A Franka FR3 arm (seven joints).
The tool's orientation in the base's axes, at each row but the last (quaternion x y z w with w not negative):
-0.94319, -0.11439, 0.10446, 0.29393
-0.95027, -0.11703, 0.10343, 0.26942
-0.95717, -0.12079, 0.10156, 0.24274
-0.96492, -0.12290, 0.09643, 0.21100
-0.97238, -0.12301, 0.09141, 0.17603
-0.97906, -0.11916, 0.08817, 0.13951
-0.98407, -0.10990, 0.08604, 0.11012
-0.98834, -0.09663, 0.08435, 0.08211
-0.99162, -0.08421, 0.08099, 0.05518
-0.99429, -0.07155, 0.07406, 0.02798
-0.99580, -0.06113, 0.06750, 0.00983
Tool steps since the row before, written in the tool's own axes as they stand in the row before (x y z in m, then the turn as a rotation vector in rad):
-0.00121, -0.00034, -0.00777, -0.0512, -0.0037, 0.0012
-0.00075, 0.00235, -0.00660, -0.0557, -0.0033, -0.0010
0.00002, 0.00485, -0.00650, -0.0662, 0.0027, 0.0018
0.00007, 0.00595, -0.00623, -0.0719, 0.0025, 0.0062
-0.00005, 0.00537, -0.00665, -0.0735, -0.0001, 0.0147
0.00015, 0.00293, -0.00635, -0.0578, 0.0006, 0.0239
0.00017, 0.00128, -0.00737, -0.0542, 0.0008, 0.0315
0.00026, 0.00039, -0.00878, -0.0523, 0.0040, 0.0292
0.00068, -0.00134, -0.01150, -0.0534, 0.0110, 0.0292
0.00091, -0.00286, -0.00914, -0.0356, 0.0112, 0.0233
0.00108, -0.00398, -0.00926, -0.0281, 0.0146, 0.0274
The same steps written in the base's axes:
0.00085, -0.00419, 0.00661, -0.0496, -0.0106, 0.0078
0.00139, -0.00537, 0.00434, -0.0533, -0.0133, 0.0100
0.00255, -0.00699, 0.00322, -0.0629, -0.0201, 0.0061
0.00272, -0.00761, 0.00299, -0.0694, -0.0198, 0.0030
0.00253, -0.00702, 0.00417, -0.0733, -0.0152, -0.0036
0.00206, -0.00430, 0.00512, -0.0601, -0.0094, -0.0147
0.00184, -0.00264, 0.00676, -0.0580, -0.0073, -0.0226
0.00192, -0.00161, 0.00843, -0.0552, -0.0103, -0.0212
0.00240, 0.00033, 0.01134, -0.0552, -0.0174, -0.0219
0.00188, 0.00255, 0.00908, -0.0368, -0.0152, -0.0186
0.00184, 0.00398, 0.00914, -0.0296, -0.0176, -0.0238

